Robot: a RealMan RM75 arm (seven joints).
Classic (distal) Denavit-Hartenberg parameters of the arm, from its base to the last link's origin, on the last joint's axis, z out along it. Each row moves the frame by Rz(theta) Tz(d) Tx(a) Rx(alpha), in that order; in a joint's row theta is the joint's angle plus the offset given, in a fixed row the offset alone. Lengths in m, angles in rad.
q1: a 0; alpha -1.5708; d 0.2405; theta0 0
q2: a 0; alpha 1.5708; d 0; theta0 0
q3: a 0; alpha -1.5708; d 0.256; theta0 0
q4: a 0; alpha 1.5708; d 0; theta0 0
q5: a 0; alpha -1.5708; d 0.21; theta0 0
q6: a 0; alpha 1.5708; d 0; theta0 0
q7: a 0; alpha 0; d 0.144; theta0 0
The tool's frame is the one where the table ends.
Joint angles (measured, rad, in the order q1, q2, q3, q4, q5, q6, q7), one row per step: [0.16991, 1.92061, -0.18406, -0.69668, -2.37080, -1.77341, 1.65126]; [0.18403, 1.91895, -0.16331, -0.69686, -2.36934, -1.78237, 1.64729]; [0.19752, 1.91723, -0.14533, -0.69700, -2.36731, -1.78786, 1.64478]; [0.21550, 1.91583, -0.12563, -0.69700, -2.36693, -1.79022, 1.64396]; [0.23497, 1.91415, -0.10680, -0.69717, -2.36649, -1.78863, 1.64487]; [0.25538, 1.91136, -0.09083, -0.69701, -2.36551, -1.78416, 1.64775]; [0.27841, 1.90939, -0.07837, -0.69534, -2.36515, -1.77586, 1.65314]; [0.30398, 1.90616, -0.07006, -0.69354, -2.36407, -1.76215, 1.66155]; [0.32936, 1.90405, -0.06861, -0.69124, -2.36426, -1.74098, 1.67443]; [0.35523, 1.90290, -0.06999, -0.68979, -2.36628, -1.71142, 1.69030]
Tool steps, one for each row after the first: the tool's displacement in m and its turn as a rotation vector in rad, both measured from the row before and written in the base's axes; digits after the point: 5 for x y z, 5 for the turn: [-0.00275, 0.00523, 0.00268, 0.01745, 0.00644, 0.01560]; [-0.00239, 0.00521, 0.00255, 0.01672, 0.00449, 0.01313]; [-0.00280, 0.00695, 0.00249, 0.01785, 0.00373, 0.01342]; [-0.00271, 0.00776, 0.00266, 0.01867, 0.00172, 0.01164]; [-0.00271, 0.00837, 0.00293, 0.01772, 0.00009, 0.01048]; [-0.00322, 0.00954, 0.00198, 0.01474, 0.00072, 0.00971]; [-0.00342, 0.01102, 0.00235, 0.01407, -0.00239, 0.00829]; [-0.00310, 0.01135, 0.00125, 0.00942, -0.00468, 0.00196]; [-0.00258, 0.01192, 0.00090, 0.00947, -0.00903, -0.00450]
